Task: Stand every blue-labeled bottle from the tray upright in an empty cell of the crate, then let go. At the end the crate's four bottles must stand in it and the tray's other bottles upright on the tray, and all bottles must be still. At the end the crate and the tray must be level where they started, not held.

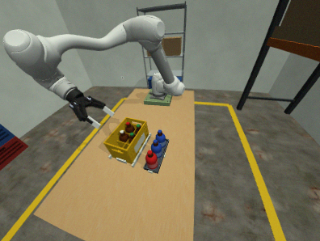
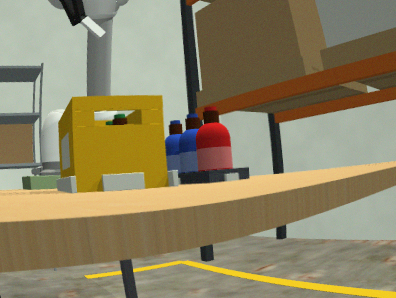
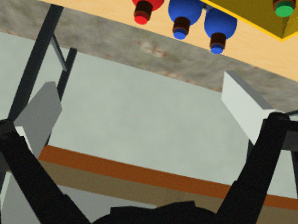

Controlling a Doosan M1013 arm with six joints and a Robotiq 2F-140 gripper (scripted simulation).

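Right now the red-labeled bottle is 290 mm below my hand, 220 mm to the left of it and 20 mm behind it. From my hand the other things lie so: yellow crate 290 mm below, 110 mm behind, 10 mm to the right; dark tray 360 mm below, 220 mm to the left, 110 mm behind.
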